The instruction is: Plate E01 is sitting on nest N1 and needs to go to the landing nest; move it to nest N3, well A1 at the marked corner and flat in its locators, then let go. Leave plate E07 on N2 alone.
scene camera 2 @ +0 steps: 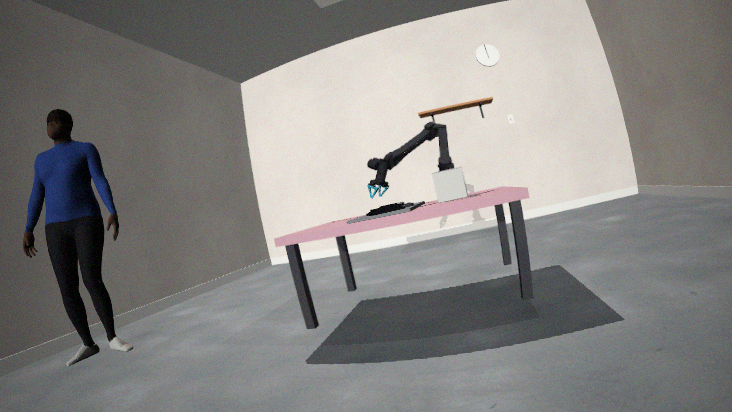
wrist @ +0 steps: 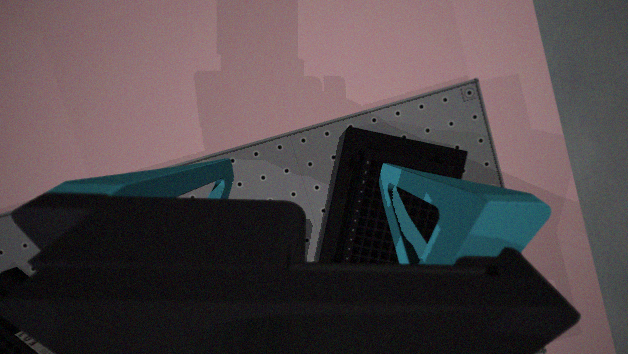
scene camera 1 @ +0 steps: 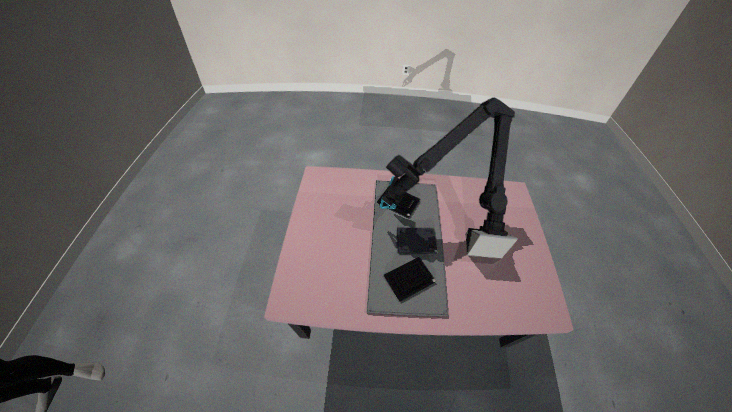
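My gripper (scene camera 1: 389, 196) (scene camera 2: 378, 195) (wrist: 307, 170) is open and empty, raised above the far end of the grey pegboard. A black plate with a grid of wells (scene camera 1: 409, 203) (wrist: 371, 220) sits below it. In the wrist view the right finger overlaps this plate, and the left finger is over bare board. A dark, bluish plate (scene camera 1: 416, 240) is at the middle position. A black rectangular piece (scene camera 1: 409, 279) sits turned at the near position; I cannot tell if it is an empty nest. Plate and nest labels are not clearly legible. The gripper body hides part of the far plate.
The grey pegboard (scene camera 1: 381, 301) (wrist: 452, 107) lies on the pink table (scene camera 1: 317, 255) (scene camera 2: 317, 232). The arm's white base block (scene camera 1: 491, 244) (scene camera 2: 449, 184) stands right of the board. A person in blue (scene camera 2: 66, 179) stands left of the table. A shelf (scene camera 2: 455, 107) is on the wall.
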